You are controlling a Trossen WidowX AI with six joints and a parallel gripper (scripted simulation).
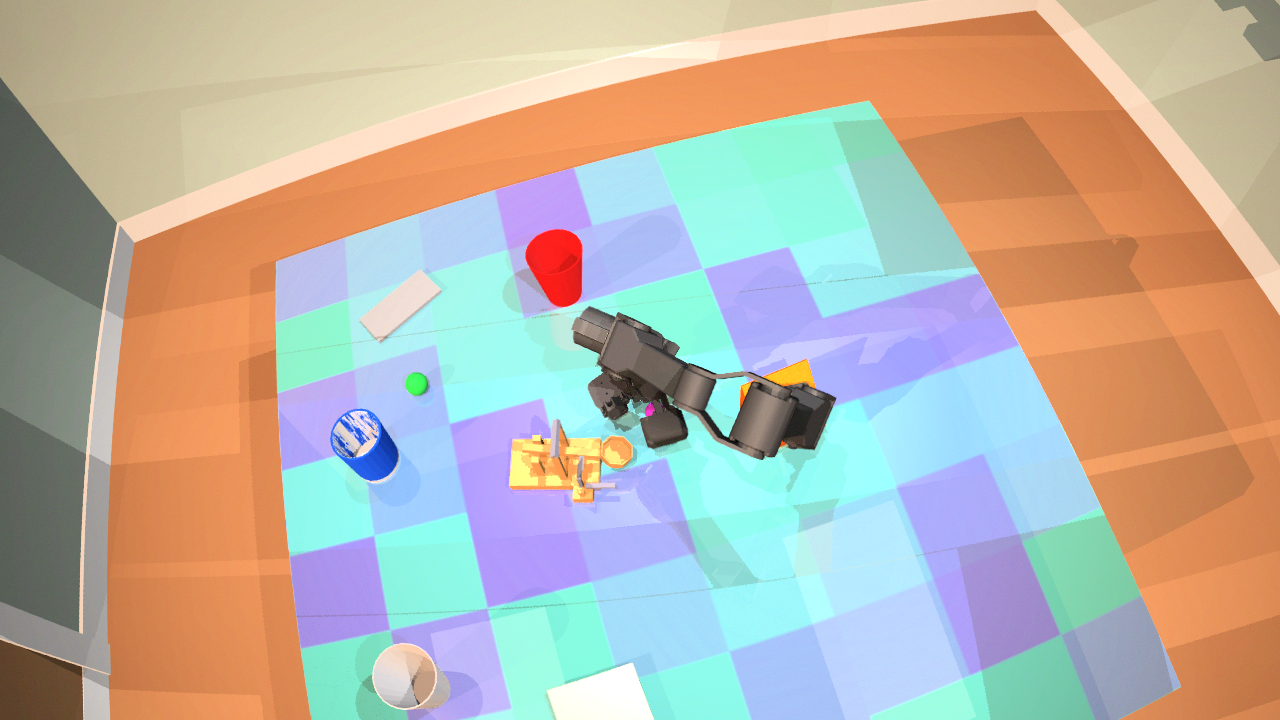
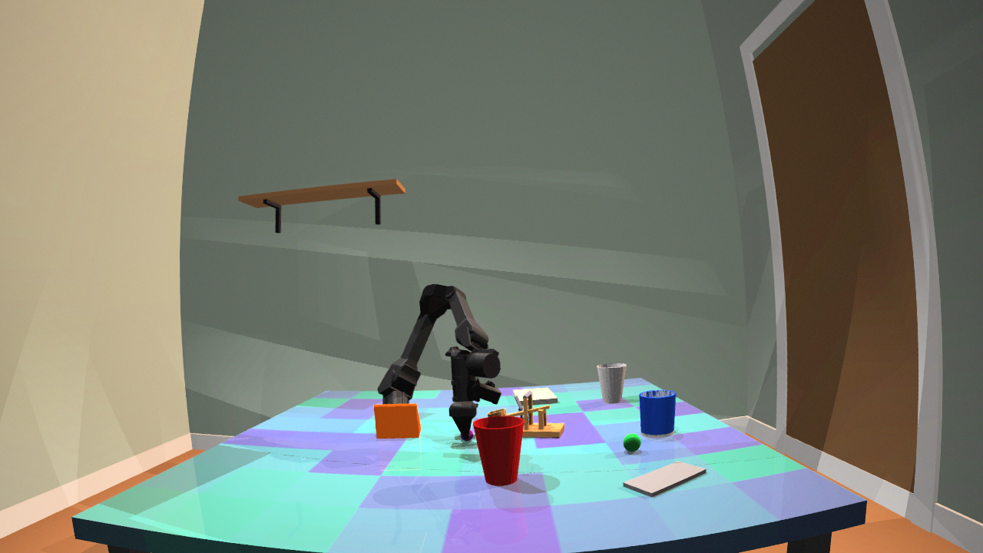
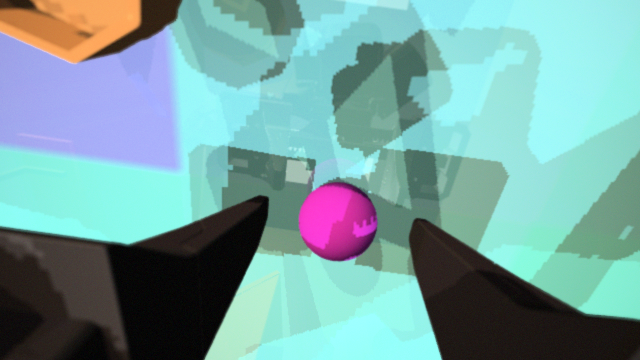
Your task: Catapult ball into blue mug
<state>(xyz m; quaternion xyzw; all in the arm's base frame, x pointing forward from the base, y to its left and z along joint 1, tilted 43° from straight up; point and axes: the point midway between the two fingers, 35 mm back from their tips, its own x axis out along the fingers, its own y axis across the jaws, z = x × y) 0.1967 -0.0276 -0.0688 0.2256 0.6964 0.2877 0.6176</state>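
Now: gripper tip 130 mm short of the catapult, 70 mm to the right of it and 40 mm below it. Round my gripper tip: magenta ball (right at my gripper tip); then green ball (380 mm ahead, 160 mm to the right, 10 mm above); then red cup (90 mm ahead, 280 mm to the right, 20 mm above).
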